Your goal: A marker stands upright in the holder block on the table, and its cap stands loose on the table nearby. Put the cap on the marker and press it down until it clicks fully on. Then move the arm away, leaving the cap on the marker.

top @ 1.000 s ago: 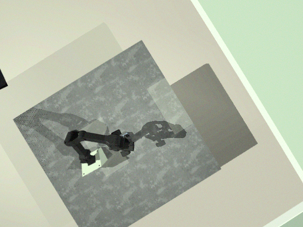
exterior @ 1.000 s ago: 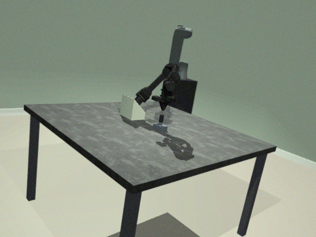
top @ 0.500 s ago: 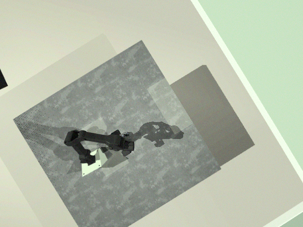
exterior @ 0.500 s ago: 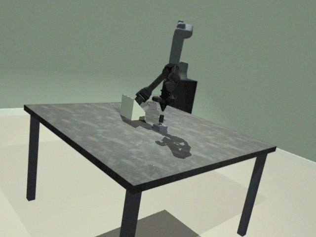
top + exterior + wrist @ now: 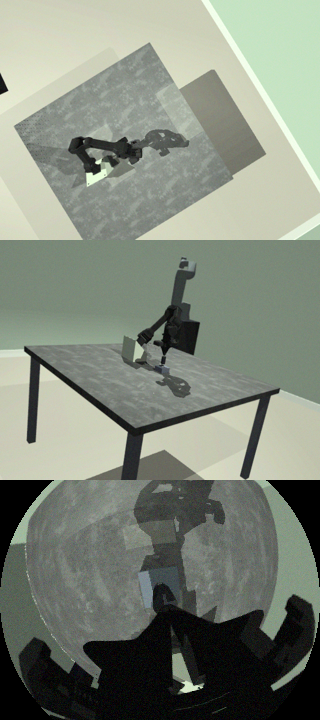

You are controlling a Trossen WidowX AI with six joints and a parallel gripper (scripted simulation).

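My gripper tip is now 30 mm above the cap.
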